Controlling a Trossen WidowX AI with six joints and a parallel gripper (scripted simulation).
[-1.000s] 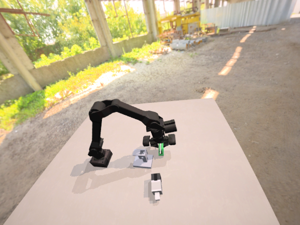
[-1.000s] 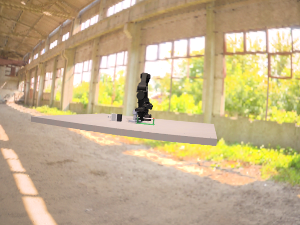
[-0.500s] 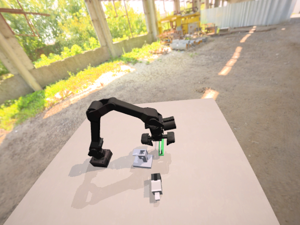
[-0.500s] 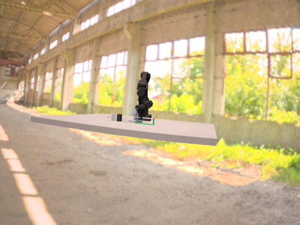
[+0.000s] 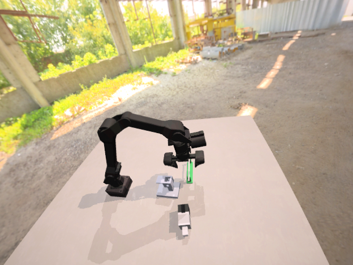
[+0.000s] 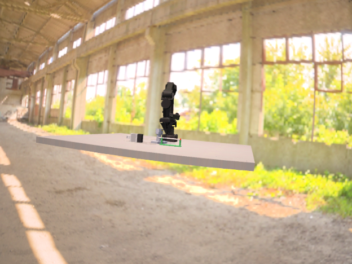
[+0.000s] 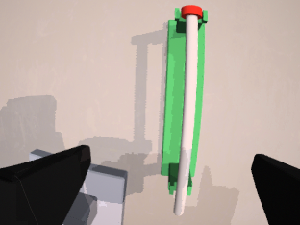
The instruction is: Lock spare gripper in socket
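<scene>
Now: the green cradle 5 cm below my gripper tip, 2 cm to the left of it and 1 cm ahead of it. The rest, counted from my gripper tip: grey mount (10 cm behind, 7 cm to the right, 3 cm below); spare gripper (23 cm to the right, 5 cm below, 4 cm behind).
</scene>
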